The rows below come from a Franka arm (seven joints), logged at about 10 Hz.
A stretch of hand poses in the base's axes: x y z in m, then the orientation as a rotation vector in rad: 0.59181 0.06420 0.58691 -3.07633 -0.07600 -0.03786; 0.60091 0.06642 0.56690 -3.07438 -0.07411 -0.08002; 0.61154 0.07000 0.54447 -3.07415 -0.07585 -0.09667; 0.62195 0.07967 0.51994 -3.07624 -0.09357 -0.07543; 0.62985 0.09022 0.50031 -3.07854 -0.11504 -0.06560; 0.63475 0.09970 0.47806 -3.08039 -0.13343 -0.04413; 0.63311 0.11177 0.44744 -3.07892 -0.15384 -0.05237; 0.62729 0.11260 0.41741 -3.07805 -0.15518 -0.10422
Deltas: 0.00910 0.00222 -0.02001 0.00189 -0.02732 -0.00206; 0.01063 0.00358 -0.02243 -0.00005 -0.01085 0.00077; 0.01041 0.00967 -0.02453 -0.00268 0.01339 0.01184; 0.00790 0.01055 -0.01963 -0.00332 0.00588 0.01400; 0.00490 0.00948 -0.02225 -0.00297 0.01349 0.01223; -0.00164 0.01207 -0.03062 0.00045 -0.00572 0.01311; -0.00582 0.00083 -0.03003 0.00117 -0.03361 -0.00009
